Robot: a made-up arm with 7 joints. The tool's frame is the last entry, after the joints.
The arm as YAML. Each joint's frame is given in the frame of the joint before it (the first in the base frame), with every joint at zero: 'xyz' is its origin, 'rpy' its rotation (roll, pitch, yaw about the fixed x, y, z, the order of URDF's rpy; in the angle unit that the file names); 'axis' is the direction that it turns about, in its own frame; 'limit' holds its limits. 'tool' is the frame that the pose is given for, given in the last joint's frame.
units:
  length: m
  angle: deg
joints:
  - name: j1
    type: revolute
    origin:
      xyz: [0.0, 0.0, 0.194]
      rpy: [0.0, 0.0, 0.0]
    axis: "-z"
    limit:
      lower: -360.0
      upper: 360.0
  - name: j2
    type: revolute
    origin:
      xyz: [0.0, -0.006, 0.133]
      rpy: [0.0, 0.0, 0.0]
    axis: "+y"
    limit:
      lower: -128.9
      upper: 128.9
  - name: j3
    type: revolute
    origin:
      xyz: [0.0, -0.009, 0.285]
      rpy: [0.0, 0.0, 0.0]
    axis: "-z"
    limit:
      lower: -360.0
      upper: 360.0
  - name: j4
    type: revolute
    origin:
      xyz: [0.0, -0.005, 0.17]
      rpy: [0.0, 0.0, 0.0]
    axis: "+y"
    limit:
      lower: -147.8
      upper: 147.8
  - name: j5
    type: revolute
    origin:
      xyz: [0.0, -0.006, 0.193]
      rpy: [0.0, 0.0, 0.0]
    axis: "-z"
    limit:
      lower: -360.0
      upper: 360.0
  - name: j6
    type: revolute
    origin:
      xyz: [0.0, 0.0, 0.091]
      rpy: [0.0, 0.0, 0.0]
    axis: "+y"
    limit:
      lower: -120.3
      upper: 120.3
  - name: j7
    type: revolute
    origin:
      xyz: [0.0, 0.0, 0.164]
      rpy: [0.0, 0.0, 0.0]
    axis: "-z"
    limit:
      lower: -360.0
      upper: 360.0
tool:
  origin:
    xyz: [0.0, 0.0, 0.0]
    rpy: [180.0, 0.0, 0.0]
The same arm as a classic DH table. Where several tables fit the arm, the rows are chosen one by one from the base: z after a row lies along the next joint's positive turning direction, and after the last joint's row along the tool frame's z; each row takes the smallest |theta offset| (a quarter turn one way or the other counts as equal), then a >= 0, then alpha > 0; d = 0 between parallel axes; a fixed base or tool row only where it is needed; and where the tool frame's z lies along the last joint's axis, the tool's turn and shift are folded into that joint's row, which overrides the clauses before.
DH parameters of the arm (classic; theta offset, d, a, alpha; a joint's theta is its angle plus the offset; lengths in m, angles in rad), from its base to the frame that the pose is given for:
base (fixed): 0 0 0 3.1416
j1: 0 -0.327 0 1.5708
j2: 0 -0.015 0 -1.5708
j3: 0 -0.455 0 1.5708
j4: 0 -0.011 0 -1.5708
j5: 0 -0.284 0 1.5708
j6: 0 0 0 -1.5708
j7: 0 -0.164 0 0
Joint limits (rad, base to tool): -6.2832..6.2832 -2.2497..2.2497 -6.2832..6.2832 -2.5796..2.5796 -6.2832..6.2832 -2.0996..2.0996 -6.2832..6.2832

